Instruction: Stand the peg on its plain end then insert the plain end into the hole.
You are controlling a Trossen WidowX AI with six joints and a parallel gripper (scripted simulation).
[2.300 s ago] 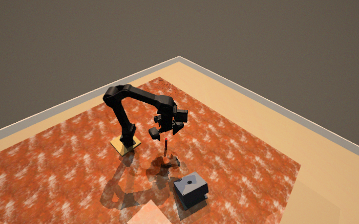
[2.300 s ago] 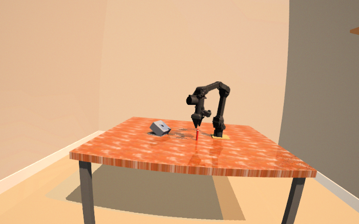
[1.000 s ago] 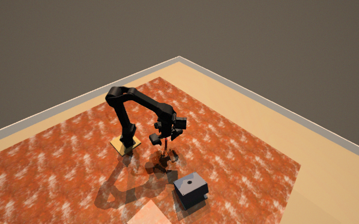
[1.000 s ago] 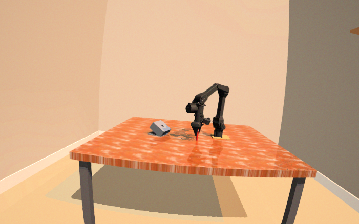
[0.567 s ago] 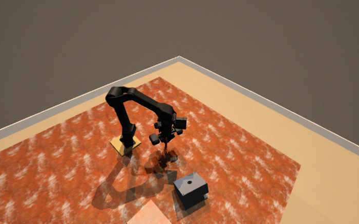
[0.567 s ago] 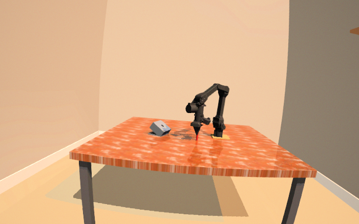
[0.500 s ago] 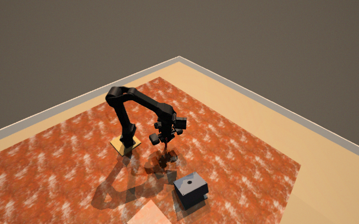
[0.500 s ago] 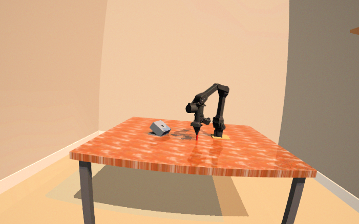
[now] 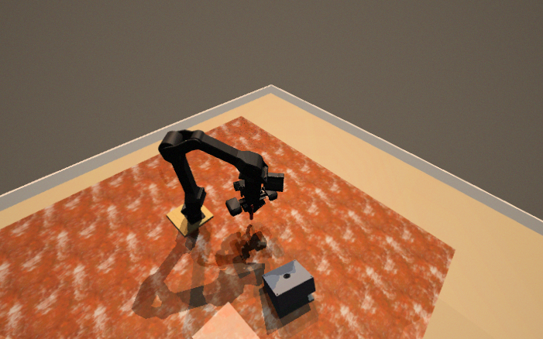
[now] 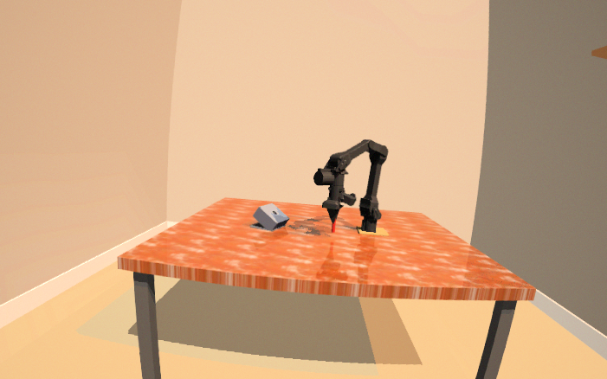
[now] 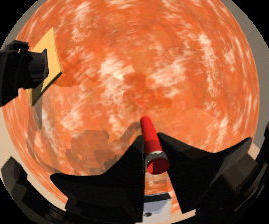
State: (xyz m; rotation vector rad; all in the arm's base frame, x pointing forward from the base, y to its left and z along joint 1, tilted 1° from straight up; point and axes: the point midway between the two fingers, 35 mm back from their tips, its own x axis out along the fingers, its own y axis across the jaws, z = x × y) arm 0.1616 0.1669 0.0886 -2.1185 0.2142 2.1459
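Right now the sloped panel is 28 cm ahead of my gripper tip, 6 cm to the right of it and 2 cm below it. From my gripper tip the other things lie so: red peg 2 cm above.
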